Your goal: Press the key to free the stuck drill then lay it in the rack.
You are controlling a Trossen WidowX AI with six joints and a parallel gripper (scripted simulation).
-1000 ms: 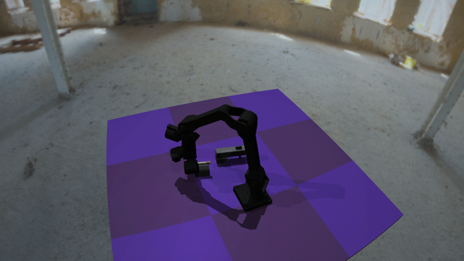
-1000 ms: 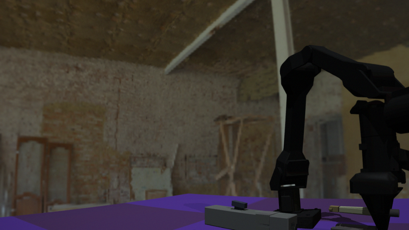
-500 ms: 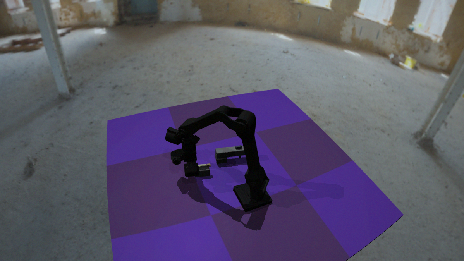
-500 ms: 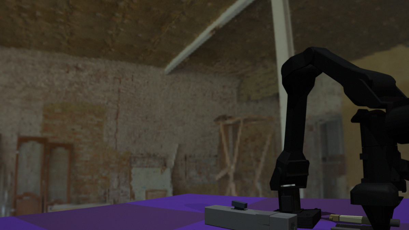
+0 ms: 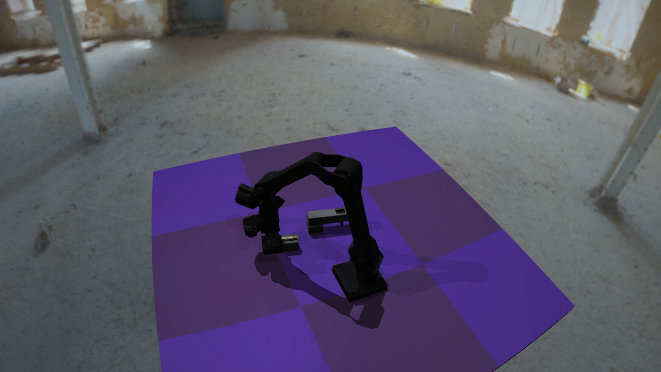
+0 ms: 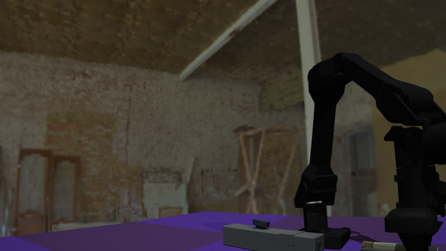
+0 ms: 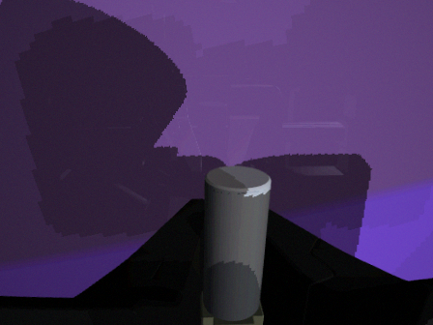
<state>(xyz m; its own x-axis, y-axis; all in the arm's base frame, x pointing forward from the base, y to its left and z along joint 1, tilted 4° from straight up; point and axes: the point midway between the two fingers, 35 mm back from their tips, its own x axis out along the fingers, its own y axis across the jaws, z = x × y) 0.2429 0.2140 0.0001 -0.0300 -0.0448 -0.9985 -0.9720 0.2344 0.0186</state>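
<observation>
My gripper tip is 4 cm to the left of the drill, 3 cm below it and 1 cm past it. Also, from my gripper tip: grey housing block: 23 cm to the right, 3 cm above, 2 cm ahead; then rack: 5 cm to the right, 1 cm behind, 1 cm above; then dark key: 26 cm to the right, 4 cm above, 1 cm ahead.
</observation>
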